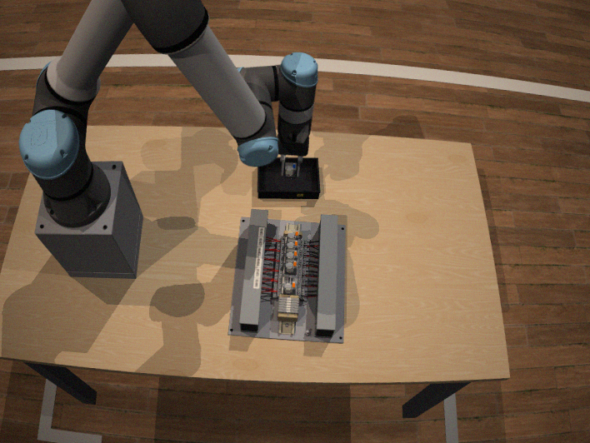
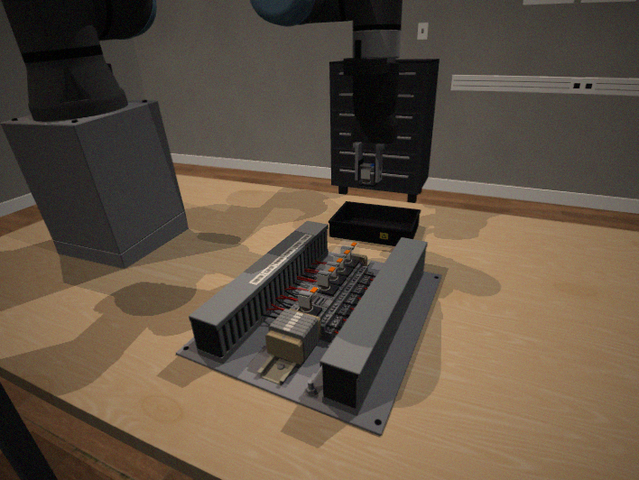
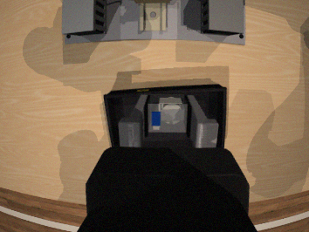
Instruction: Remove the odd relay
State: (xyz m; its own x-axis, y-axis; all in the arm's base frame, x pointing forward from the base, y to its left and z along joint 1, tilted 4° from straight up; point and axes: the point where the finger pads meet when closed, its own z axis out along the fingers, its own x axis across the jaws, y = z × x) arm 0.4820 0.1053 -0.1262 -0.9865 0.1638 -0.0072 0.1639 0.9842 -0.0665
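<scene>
The black parts tray is 13 cm below my hand, 6 cm to the left of it and 1 cm ahead of it.
</scene>
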